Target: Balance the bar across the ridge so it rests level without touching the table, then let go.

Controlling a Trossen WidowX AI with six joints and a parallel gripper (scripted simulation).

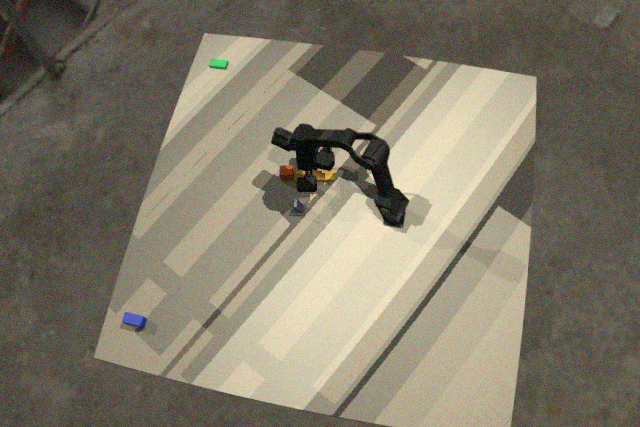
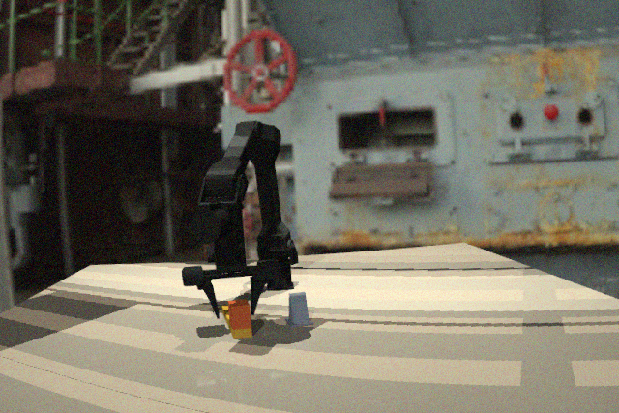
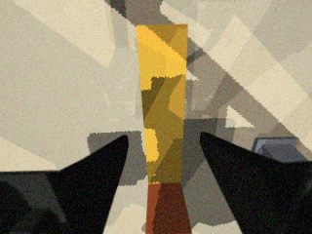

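Right now the small grey-blue ridge is 2 cm ahead of my gripper tip, 12 cm to the left of it and 4 cm above it. Round my gripper tip: green block: 44 cm ahead, 41 cm to the right, 1 cm below; blue block: 44 cm ahead, 59 cm to the left.
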